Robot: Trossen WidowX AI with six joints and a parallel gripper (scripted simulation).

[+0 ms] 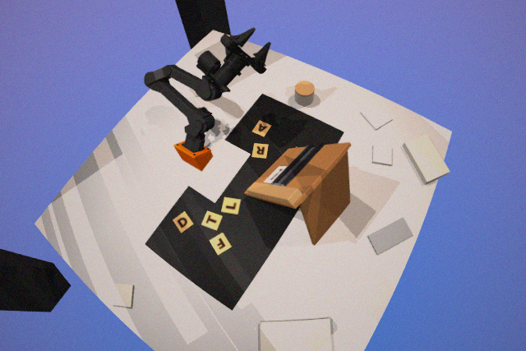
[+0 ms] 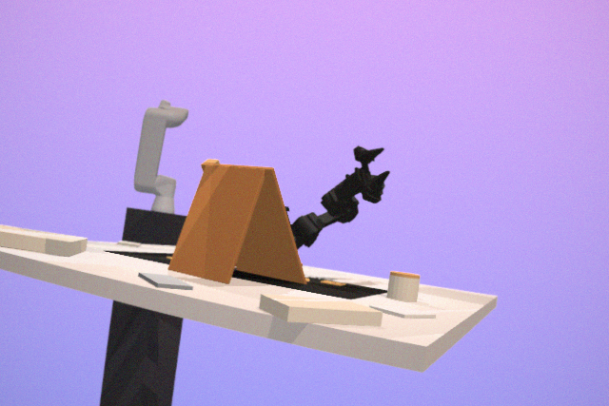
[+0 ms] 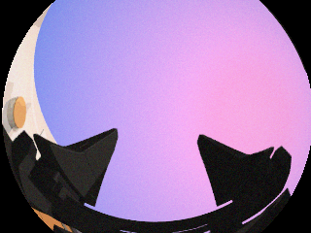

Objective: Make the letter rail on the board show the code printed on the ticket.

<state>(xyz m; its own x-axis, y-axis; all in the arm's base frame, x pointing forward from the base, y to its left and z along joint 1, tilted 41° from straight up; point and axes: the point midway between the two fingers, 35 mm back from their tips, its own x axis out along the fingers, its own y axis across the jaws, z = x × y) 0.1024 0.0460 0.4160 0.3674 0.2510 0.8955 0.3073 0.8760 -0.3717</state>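
Now: the white ticket 290 mm below my gripper tip, 270 mm to the right of it and 220 mm ahead of it. Also, from my gripper tip: grey slab (650 mm ahead, 380 mm below, 220 mm to the right).
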